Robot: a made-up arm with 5 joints.
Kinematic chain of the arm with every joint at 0, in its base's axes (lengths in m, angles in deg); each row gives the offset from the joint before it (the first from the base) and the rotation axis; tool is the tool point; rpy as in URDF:
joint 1: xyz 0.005 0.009 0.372 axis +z
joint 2: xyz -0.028 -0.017 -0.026 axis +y
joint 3: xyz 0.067 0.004 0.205 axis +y
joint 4: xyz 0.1 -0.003 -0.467 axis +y
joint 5: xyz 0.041 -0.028 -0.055 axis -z
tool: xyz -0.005 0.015 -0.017 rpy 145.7 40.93 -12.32
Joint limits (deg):
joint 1: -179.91..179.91
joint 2: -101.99..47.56
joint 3: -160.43..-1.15
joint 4: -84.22..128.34
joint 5: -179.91..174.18
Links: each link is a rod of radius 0.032 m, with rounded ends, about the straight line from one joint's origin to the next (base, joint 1, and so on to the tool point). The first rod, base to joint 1, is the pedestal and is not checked.
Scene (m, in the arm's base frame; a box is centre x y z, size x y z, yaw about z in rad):
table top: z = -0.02
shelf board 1: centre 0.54 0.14 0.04 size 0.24 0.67 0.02 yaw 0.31
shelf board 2: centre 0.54 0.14 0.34 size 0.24 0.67 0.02 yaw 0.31
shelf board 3: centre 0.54 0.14 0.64 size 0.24 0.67 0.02 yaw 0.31
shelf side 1: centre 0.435 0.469 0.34 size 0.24 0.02 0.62 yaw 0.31
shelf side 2: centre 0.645 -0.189 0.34 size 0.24 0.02 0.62 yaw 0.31
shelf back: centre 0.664 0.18 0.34 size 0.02 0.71 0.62 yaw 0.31
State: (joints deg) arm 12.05 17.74 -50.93 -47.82 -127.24
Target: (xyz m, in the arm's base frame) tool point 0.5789 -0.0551 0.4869
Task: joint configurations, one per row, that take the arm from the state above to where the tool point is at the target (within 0.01 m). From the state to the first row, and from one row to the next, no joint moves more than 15 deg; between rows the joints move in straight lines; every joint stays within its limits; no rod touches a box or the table.
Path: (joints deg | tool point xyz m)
1: 11.05 8.15 -37.75 -56.05 -128.10 | 0.4667 0.0409 0.2095
2: 10.06 -1.44 -24.57 -64.28 -128.95 | 0.4092 0.0225 0.2096
3: 9.06 -11.04 -11.39 -72.51 -129.81 | 0.3479 0.0055 0.2053
4: -0.94 -23.54 -18.13 -74.60 -130.44 | 0.3908 -0.0549 0.3396
5: -10.94 -36.05 -24.86 -76.70 -131.08 | 0.3735 -0.1209 0.4869
6: -7.52 -22.45 -39.51 -66.93 -129.94 | 0.4439 -0.1069 0.5004
7: -4.11 -8.86 -54.16 -57.16 -128.80 | 0.5137 -0.0850 0.5004
8: -0.70 4.73 -68.81 -47.39 -127.66 | 0.5789 -0.0551 0.4869

